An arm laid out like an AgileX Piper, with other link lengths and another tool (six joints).
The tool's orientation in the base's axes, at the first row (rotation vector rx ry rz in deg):
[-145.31, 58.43, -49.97]
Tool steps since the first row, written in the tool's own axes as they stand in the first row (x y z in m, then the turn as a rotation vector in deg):
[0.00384, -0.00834, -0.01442, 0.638, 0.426, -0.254]
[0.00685, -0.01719, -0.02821, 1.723, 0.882, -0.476]
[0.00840, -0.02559, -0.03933, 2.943, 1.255, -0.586]
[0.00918, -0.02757, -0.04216, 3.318, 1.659, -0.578]
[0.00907, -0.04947, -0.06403, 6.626, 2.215, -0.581]
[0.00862, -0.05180, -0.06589, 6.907, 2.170, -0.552]
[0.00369, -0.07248, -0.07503, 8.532, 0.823, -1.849]
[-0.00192, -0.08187, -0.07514, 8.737, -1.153, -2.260]
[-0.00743, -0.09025, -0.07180, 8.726, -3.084, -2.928]
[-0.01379, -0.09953, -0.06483, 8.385, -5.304, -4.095]
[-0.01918, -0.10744, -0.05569, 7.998, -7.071, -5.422]
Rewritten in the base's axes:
[-0.00233, 0.00291, 0.01668, -0.022, -0.757, 0.282]
[-0.00447, 0.00678, 0.03274, 0.215, -1.846, 0.719]
[-0.00602, 0.01142, 0.04589, 0.643, -2.968, 1.164]
[-0.00628, 0.01222, 0.04933, 0.646, -3.519, 1.138]
[-0.00825, 0.02740, 0.07623, 2.234, -6.227, 2.319]
[-0.00842, 0.02933, 0.07853, 2.436, -6.391, 2.438]
[-0.00587, 0.04733, 0.09285, 3.276, -6.596, 4.760]
[-0.00411, 0.05796, 0.09474, 4.194, -5.336, 6.058]
[-0.00069, 0.06789, 0.09352, 4.805, -3.965, 7.445]
[0.00499, 0.07915, 0.08950, 5.071, -2.169, 9.208]
[0.01184, 0.08880, 0.08359, 4.969, -0.669, 10.873]

